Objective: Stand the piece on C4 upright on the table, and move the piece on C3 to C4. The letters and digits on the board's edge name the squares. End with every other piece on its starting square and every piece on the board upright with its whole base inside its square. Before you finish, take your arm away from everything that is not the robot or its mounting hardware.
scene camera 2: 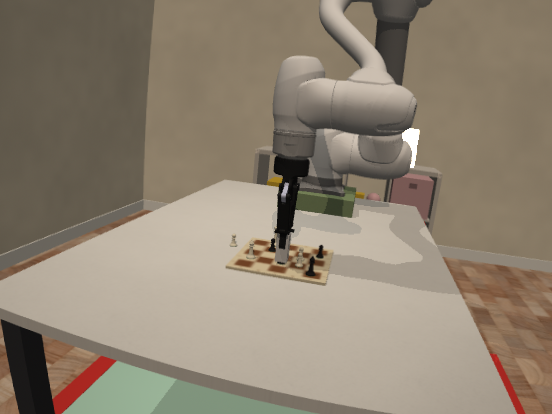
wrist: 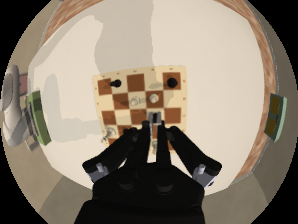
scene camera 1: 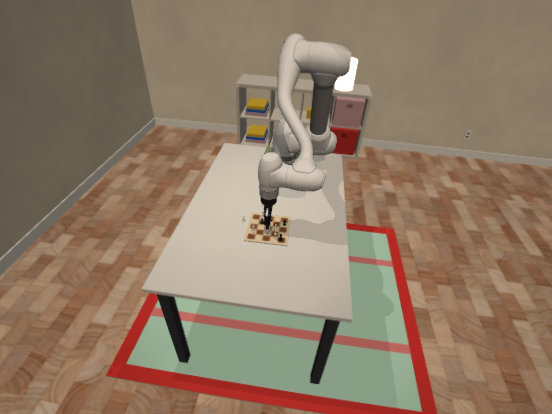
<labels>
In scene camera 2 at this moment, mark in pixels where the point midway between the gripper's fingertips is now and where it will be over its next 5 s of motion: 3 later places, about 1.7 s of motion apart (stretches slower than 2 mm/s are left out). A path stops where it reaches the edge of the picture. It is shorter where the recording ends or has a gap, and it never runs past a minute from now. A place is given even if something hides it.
The gripper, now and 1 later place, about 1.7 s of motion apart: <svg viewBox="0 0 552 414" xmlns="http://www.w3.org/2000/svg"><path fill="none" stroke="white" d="M281 260L286 214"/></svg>
</labels>
